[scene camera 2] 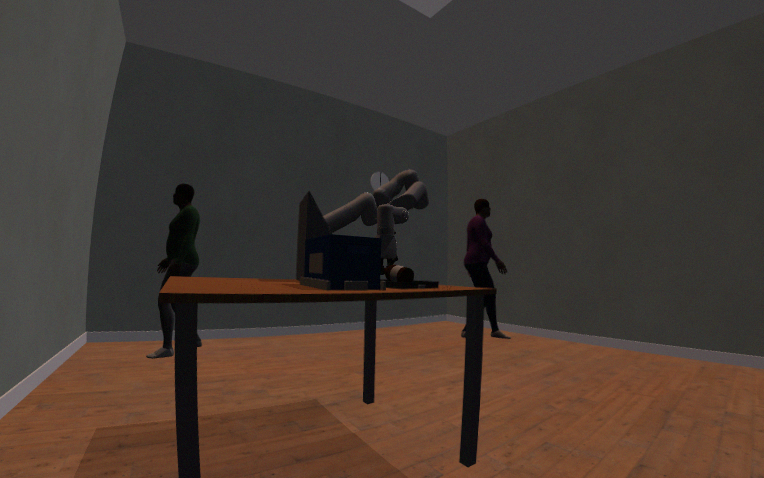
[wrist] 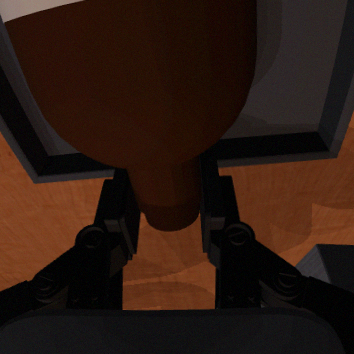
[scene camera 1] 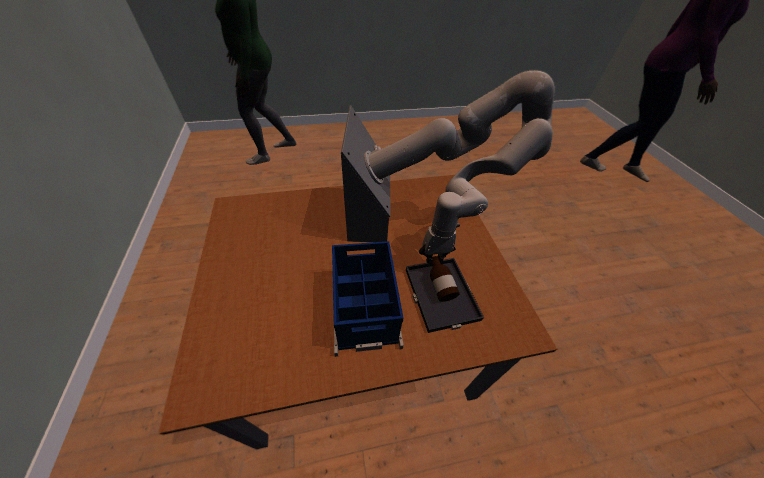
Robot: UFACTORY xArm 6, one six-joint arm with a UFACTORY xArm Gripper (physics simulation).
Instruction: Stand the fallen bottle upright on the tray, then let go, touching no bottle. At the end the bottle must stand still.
Labels:
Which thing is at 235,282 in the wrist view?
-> My gripper.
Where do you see a brown bottle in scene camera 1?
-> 445,287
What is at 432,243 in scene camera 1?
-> My gripper.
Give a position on a brown bottle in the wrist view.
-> At 147,93

